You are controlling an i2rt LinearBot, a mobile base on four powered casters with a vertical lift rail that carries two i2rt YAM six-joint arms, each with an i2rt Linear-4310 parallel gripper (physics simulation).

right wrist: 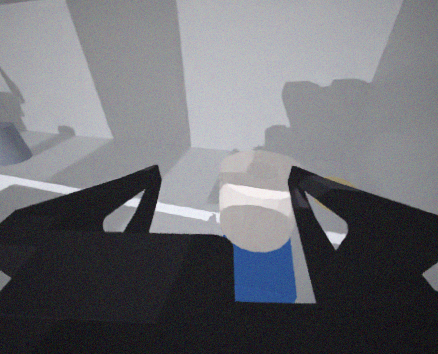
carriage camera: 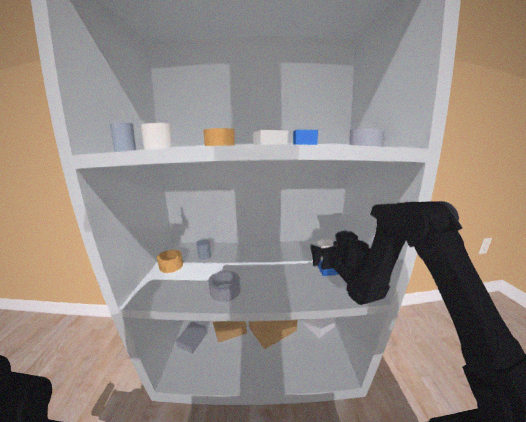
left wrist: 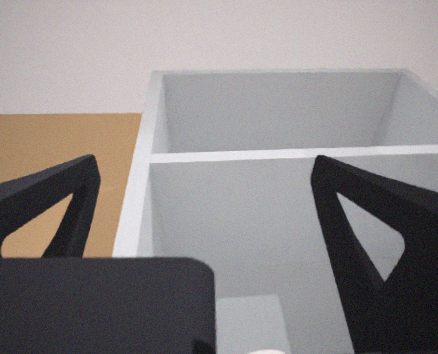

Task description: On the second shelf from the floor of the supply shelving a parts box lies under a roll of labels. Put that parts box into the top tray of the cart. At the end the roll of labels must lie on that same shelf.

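Frame: origin at the left arm's base, x back, y left, z down, level; centimetres.
Where they show: left gripper, fingertip midpoint: (left wrist: 207,167); right gripper, fingertip midpoint: (right wrist: 224,173) (carriage camera: 322,244).
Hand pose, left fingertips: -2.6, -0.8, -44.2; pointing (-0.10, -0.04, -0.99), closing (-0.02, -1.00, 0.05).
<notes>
After its pixels a point has its place, as x, y, z.
The blue parts box (carriage camera: 328,271) {-51.8, -58.6, 2.5} (right wrist: 265,277) {-52.8, -60.4, 0.3} sits on the second shelf (carriage camera: 280,292) {-43.8, -40.3, 4.3}, towards its right side. The off-white roll of labels (carriage camera: 326,243) {-59.5, -59.4, -5.0} (right wrist: 257,227) {-54.8, -59.3, -2.8} rests on top of it. My right gripper (carriage camera: 321,255) (right wrist: 224,173) {-55.6, -56.6, -6.7} is open and empty at the roll; in the right wrist view the roll shows between the fingers, close beside the right finger, which overlaps its edge. Black gripper parts partly hide box and roll. My left gripper (left wrist: 207,167) {-2.6, -0.8, -44.2} is open and empty, facing the upper part of the shelving (left wrist: 131,210) {-35.0, 12.0, -70.6}. The cart does not show.
On the same shelf are an orange ring (carriage camera: 170,261) {-55.5, 0.2, -0.4}, a grey-blue cylinder (carriage camera: 203,249) {-64.5, -10.4, -0.6} (right wrist: 12,145) {-66.7, -12.4, 0.8} and a grey ring (carriage camera: 224,286) {-40.7, -22.9, -0.6}. A yellow item (right wrist: 341,181) {-69.8, -70.5, 1.9} shows behind the right finger. Several items stand on the shelf above (carriage camera: 250,153) {-35.1, -32.4, -39.6}; boxes show below.
</notes>
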